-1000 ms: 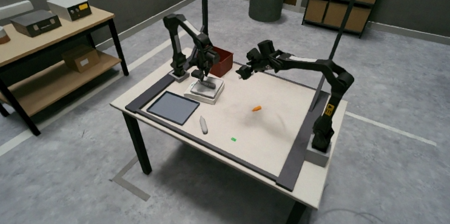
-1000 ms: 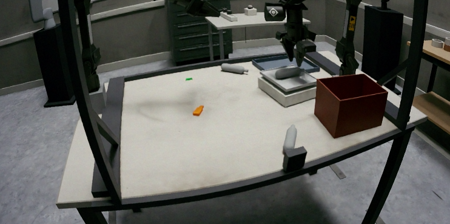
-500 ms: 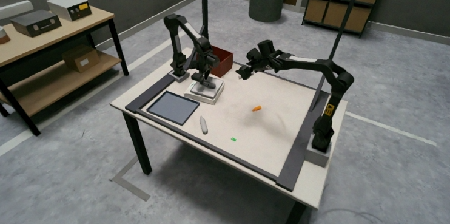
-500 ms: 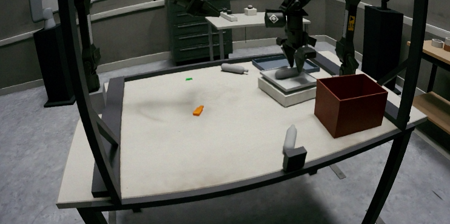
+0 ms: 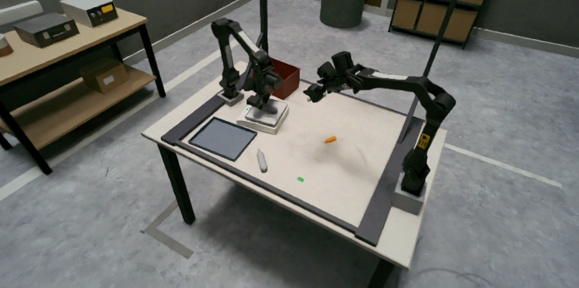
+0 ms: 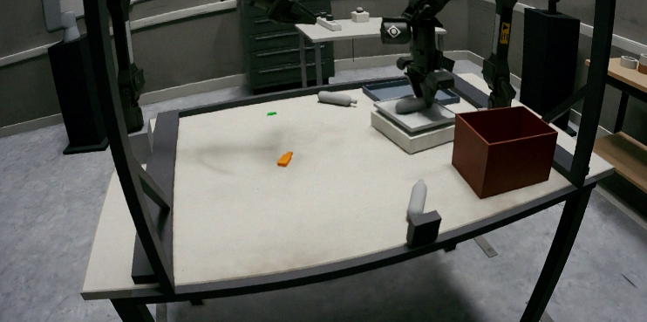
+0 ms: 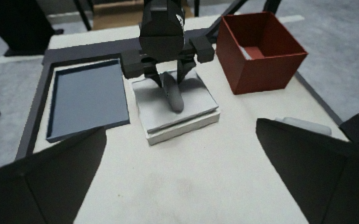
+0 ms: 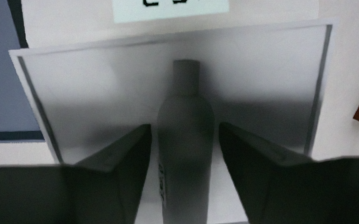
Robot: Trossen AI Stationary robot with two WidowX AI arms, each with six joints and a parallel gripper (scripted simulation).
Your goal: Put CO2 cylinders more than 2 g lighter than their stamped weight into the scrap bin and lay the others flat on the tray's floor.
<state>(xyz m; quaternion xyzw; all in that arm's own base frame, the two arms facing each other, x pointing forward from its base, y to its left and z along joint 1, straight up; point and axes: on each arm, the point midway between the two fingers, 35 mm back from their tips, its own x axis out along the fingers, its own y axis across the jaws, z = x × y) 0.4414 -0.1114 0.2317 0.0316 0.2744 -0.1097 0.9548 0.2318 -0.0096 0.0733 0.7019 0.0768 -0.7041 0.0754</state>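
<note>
Right now my right hand is 220 mm short of the blue-grey tray, 100 mm above it and 30 mm to the left of it. Also, from my right hand: small green piece: 370 mm to the left, 180 mm ahead, 100 mm below; then red scrap bin: 240 mm behind, 120 mm to the right, 70 mm below; then small orange piece: 340 mm to the left, 100 mm below, 80 mm behind.
</note>
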